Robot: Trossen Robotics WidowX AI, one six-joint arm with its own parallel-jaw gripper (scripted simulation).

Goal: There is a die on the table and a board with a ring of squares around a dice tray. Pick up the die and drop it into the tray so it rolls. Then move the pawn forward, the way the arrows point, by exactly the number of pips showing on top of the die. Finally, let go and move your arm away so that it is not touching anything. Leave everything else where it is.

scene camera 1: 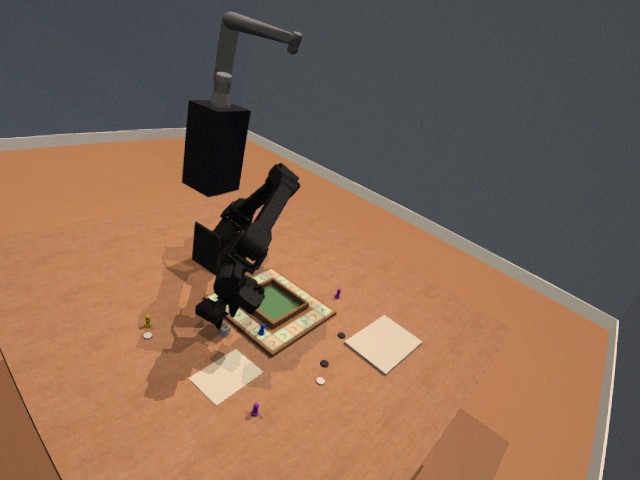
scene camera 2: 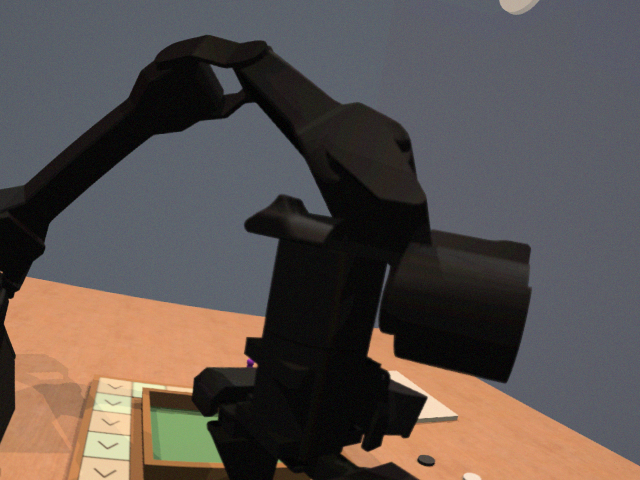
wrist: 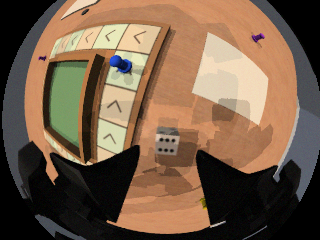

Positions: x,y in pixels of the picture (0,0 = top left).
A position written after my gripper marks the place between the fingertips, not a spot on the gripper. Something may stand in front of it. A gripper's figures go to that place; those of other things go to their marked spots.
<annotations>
My gripper [scene camera 1: 225,322] is 104 cm from the lens. A green dice tray [scene camera 1: 275,304] is 117 cm from the lens.
</annotations>
